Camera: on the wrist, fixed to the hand. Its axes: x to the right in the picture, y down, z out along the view.
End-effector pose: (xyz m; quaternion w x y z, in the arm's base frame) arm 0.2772 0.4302 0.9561 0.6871 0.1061 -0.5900 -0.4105
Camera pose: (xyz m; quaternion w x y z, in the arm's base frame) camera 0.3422 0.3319 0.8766 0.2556 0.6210 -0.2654 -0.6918
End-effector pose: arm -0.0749 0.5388 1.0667 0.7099 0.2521 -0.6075 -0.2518
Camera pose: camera 0.0347 0.4763 1.0012 0.3716 0.7115 -0.1545 -0.5760
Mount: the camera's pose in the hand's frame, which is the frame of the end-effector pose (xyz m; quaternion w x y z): 0.0081 -0.0845 -0.1140 0.6821 0.1004 0.1500 -0.7086
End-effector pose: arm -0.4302 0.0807 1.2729 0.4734 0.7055 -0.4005 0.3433
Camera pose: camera -0.3634 0.2058 1.2827 0.5554 0.7610 0.3322 0.0447
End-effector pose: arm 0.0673 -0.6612 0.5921 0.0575 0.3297 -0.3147 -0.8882
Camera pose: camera 0.1408 -0.6559 0.4706 0.5761 -0.5869 0.0616 0.5656
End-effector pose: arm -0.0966 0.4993 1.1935 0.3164 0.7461 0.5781 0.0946
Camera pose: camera -0.2197 0.5592 1.2317 0.1212 0.1169 0.9800 -0.1058
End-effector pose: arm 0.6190 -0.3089 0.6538 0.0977 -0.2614 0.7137 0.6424
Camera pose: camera 0.6767 -0.4245 0.5945 0.4411 -0.7706 0.3808 0.2581
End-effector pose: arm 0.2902 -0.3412 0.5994 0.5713 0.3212 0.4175 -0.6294
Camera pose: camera 0.1973 -0.2432 0.5549 0.1512 -0.0750 -0.5349 0.8279
